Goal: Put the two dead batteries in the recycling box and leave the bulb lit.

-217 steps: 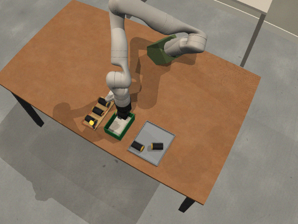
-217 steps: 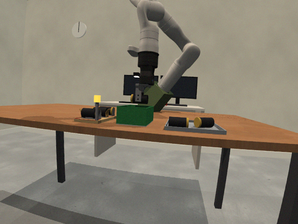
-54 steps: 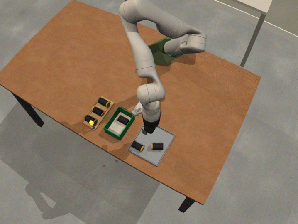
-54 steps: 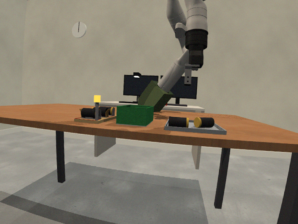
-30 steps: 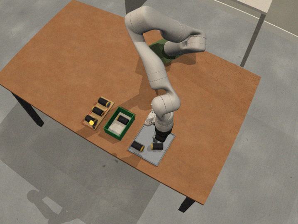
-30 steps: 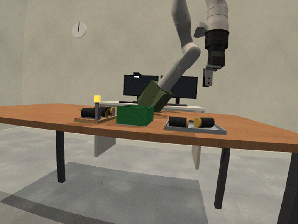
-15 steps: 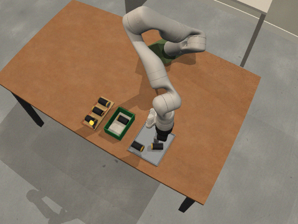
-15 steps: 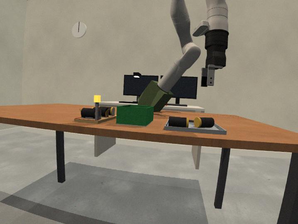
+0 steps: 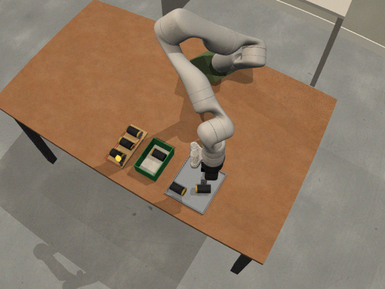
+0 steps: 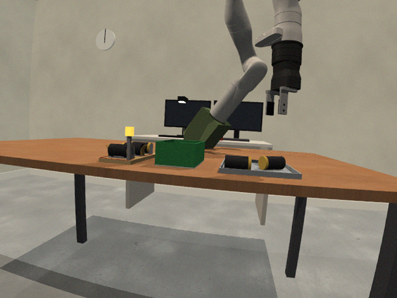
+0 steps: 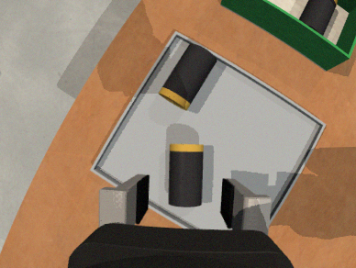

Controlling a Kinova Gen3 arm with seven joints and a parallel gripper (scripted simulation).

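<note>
Right now my hand is 160 mm above the grey tray, 40 mm to the left of it and 10 mm past it. Round my hand: green recycling box 240 mm to the right, 140 mm below, 10 mm ahead.
</note>
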